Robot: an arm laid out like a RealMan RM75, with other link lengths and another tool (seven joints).
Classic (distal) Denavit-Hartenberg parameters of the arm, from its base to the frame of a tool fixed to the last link. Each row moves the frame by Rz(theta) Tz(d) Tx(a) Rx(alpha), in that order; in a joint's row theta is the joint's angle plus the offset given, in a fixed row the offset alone. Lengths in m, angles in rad.
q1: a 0, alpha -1.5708, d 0.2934, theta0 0
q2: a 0, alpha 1.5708, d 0, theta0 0
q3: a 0, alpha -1.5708, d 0.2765, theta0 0
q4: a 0, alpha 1.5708, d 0, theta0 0
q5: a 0, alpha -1.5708, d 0.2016, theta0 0
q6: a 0, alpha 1.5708, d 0, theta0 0
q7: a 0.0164, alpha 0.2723, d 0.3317, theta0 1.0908
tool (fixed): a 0, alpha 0, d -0.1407, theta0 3.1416
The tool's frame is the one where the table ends.
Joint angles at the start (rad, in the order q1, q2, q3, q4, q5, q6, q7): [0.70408, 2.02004, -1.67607, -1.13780, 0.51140, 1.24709, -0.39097]
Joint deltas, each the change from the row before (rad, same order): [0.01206, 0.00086, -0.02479, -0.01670, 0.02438, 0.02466, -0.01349]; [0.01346, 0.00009, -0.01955, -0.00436, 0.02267, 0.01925, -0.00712]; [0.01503, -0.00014, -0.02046, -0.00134, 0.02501, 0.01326, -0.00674]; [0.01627, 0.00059, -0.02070, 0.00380, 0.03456, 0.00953, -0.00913]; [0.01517, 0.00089, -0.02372, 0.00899, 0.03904, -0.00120, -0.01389]
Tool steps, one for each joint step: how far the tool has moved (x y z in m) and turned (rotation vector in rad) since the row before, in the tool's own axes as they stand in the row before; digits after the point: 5 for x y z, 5 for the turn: [-0.00926, -0.00795, -0.00543, 0.00813, -0.01226, -0.05064]; [-0.00720, -0.00619, -0.00331, 0.00358, -0.01570, -0.03622]; [-0.00656, -0.00693, -0.00321, 0.00637, -0.01376, -0.03542]; [-0.00748, -0.00819, -0.00308, 0.01265, -0.01973, -0.03565]; [-0.00757, -0.00872, -0.00190, 0.01724, -0.01802, -0.03731]
